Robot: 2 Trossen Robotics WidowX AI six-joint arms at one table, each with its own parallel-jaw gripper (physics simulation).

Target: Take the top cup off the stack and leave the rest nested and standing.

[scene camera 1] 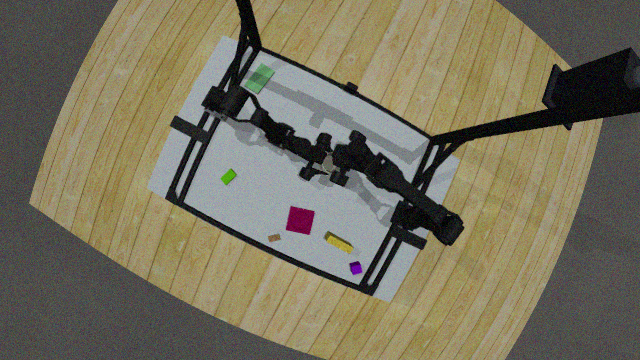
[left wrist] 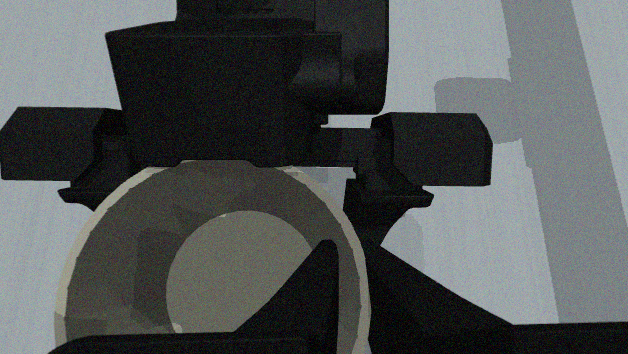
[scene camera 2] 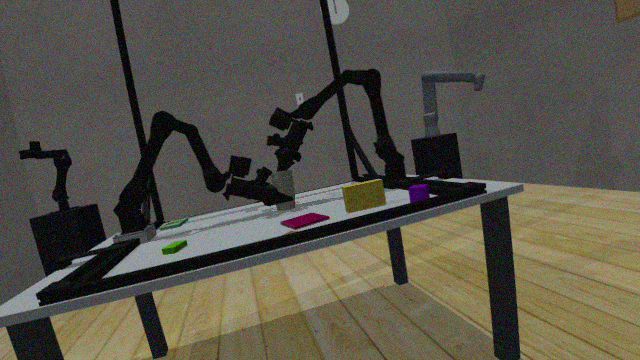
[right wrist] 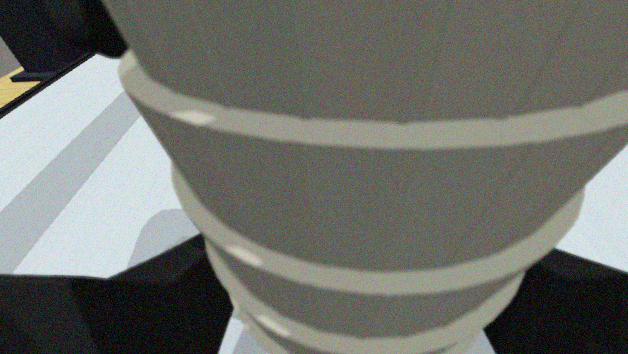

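Pixels of known places: left gripper, between the fingertips: [scene camera 1: 332,153] [left wrist: 344,253] [right wrist: 138,50]; right gripper, between the fingertips: [scene camera 1: 332,165] [scene camera 2: 291,197]; left arm's base, origin of its link: [scene camera 1: 405,215] [scene camera 2: 396,179]; right arm's base, origin of its link: [scene camera 2: 134,230].
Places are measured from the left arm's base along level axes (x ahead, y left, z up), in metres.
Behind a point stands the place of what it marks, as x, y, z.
The stack of grey-beige cups [scene camera 1: 328,162] [scene camera 2: 285,182] stands between both grippers. In the left wrist view I look into the open top cup [left wrist: 240,270] @(0.404, -0.062, 0.060). My left gripper [scene camera 2: 285,168] @(0.405, -0.098, 0.089) [left wrist: 344,253] @(0.405, -0.098, 0.089) is closed, one finger inside the top cup, one outside, pinching its thin wall. In the right wrist view the upper cup wall [right wrist: 375,60] fills the top and several lighter rims lie below it. The gap between the upper two visible rims is wider than between the lower ones. My right gripper [scene camera 2: 287,200] @(0.379, -0.062, 0.013) [right wrist: 344,220] @(0.379, -0.062, 0.013) is shut around the lower stack. The stack's base is hidden.
A magenta square [scene camera 1: 300,220] @(0.404, 0.187, -0.013) [scene camera 2: 305,220] @(0.406, 0.209, -0.013), yellow block [scene camera 1: 339,242] @(0.237, 0.198, 0.048) [scene camera 2: 364,195] @(0.235, 0.220, 0.016), purple cube [scene camera 1: 355,268] @(0.117, 0.285, 0.018) [scene camera 2: 419,193] @(0.120, 0.306, 0.003), small brown block [scene camera 1: 274,238] @(0.472, 0.299, -0.014), lime block [scene camera 1: 228,176] @(0.739, 0.142, -0.006) [scene camera 2: 174,247] @(0.736, 0.173, -0.008) and pale green flat piece [scene camera 1: 260,78] @(0.792, -0.275, -0.012) [scene camera 2: 174,224] @(0.789, -0.226, -0.011) lie around the stack. A black frame edges the table.
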